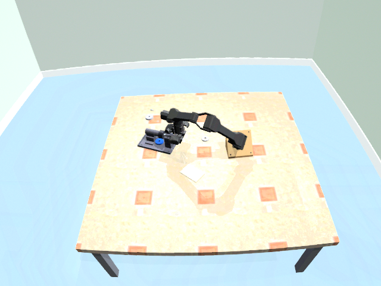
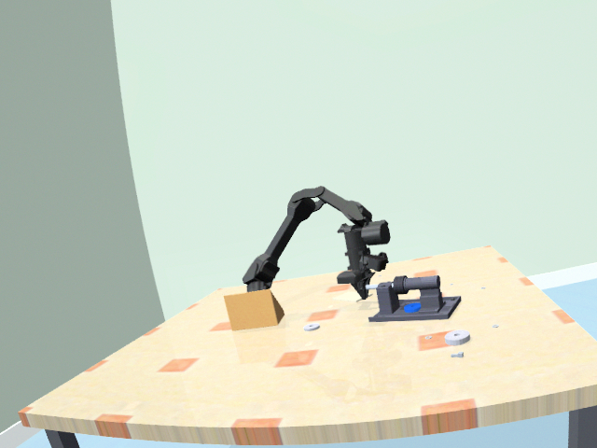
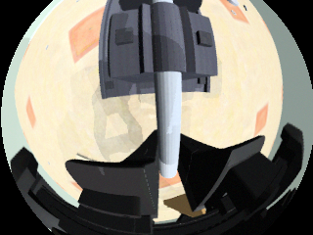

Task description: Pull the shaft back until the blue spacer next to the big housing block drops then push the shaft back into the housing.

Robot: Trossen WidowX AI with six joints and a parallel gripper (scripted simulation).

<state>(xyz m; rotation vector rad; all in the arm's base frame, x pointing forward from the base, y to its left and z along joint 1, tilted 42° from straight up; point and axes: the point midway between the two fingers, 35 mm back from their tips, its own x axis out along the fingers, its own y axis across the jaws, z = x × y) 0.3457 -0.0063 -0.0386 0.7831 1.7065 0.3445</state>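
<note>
Now: gripper tip 7 cm short of the steel shaft, 3 cm below it and 2 cm to the left of it. The rest, counted from my gripper tip: dark spacer: 11 cm ahead, 4 cm to the right, 3 cm above; then pale sheet: 21 cm to the left, 8 cm behind, 4 cm below; then blue spacer: 14 cm ahead, 5 cm to the right, 3 cm below.
</note>
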